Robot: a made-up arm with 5 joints.
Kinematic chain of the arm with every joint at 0, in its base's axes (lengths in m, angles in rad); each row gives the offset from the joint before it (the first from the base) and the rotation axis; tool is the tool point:
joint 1: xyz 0 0 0.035 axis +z
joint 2: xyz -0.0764 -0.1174 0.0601 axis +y
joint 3: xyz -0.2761 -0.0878 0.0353 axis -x
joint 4: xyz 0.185 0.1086 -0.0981 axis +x
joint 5: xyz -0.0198 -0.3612 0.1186 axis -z
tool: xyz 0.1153 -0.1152 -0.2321
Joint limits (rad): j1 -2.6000..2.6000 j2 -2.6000..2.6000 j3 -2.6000..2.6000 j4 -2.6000..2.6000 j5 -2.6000..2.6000
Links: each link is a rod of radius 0.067 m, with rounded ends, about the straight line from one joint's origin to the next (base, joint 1, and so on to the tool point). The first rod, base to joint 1, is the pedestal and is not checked.
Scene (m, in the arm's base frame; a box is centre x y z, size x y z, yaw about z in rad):
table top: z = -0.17
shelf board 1: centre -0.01 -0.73 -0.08 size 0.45 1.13 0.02 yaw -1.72
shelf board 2: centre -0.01 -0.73 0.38 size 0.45 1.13 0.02 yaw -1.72
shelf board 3: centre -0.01 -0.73 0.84 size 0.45 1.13 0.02 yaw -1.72
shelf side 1: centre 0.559 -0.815 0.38 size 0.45 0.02 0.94 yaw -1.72
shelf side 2: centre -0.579 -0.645 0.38 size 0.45 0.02 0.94 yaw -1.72
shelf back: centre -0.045 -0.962 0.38 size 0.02 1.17 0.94 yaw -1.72
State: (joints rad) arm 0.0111 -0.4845 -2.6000 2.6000 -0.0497
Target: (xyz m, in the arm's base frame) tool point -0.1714 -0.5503 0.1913
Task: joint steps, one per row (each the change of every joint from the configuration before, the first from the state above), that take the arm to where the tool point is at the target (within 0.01 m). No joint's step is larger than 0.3 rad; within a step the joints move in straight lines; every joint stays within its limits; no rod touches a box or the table.
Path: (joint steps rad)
1: 0.2104 0.2909 0.2821 -0.2171 0.1145
2: 0.2105 0.2909 0.2821 -0.2172 0.1146
3: 0.2104 0.2909 0.2820 -0.2171 0.1145
4: 0.2104 0.2909 0.2821 -0.2172 0.1145
5: 0.2104 0.2909 0.2821 -0.2171 0.1146
6: 0.2105 0.2910 0.2821 -0.2172 0.1145
7: 0.2104 0.2909 0.2821 -0.2171 0.1145

